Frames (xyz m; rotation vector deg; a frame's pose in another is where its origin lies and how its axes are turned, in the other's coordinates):
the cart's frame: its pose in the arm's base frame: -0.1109 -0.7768 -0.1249 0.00 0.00 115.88
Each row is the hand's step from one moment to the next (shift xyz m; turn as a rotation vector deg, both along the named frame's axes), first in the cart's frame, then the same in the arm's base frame.
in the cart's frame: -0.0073 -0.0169 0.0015 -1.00 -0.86 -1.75
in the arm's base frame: 0.0184 0.0008 0.0015 1.21 -0.52 -1.75
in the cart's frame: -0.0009 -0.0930 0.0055 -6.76 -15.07 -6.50
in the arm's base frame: 0.0841 0.0398 0.0055 16.51 0.50 -6.50
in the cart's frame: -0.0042 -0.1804 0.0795 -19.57 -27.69 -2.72
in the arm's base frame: 0.1641 0.0750 0.0795 33.46 -5.52 -2.72
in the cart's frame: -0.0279 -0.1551 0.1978 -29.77 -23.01 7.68
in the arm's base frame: 0.1517 0.0426 0.1978 33.70 -16.74 7.68
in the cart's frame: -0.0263 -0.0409 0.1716 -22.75 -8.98 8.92
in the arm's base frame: 0.0483 -0.0058 0.1716 18.01 -16.55 8.92
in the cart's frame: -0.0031 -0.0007 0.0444 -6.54 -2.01 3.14
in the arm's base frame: 0.0020 -0.0025 0.0444 4.66 -5.01 3.14
